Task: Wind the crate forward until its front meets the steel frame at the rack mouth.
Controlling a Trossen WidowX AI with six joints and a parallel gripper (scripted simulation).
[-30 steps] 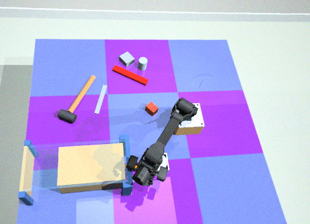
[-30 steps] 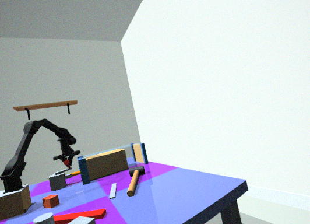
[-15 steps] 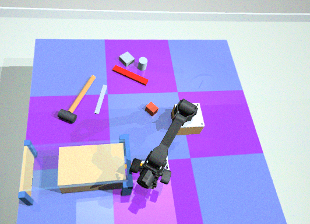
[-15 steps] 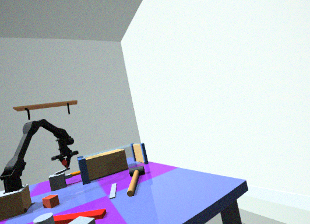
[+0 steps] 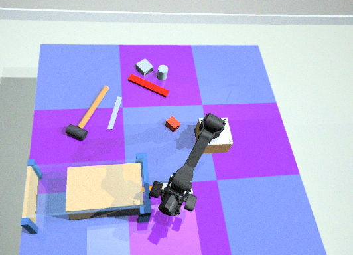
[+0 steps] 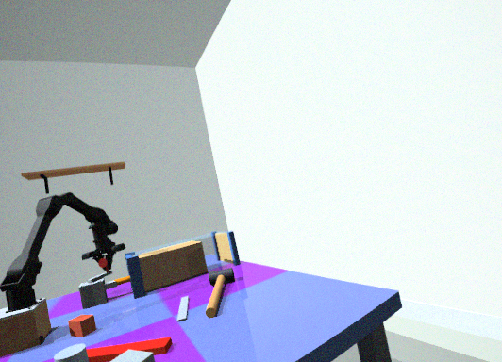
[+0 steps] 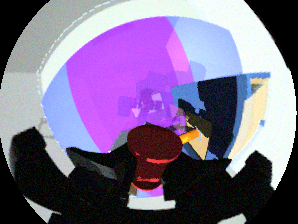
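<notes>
Right now the winch is 100 mm to the right of my gripper tip, 80 mm below it and 60 mm behind it. Round my gripper tip: winch handle: 40 mm to the right, 20 mm behind, 10 mm below; grey strip: 460 mm to the right, 310 mm ahead, 110 mm below; red knob: 20 mm above.
</notes>
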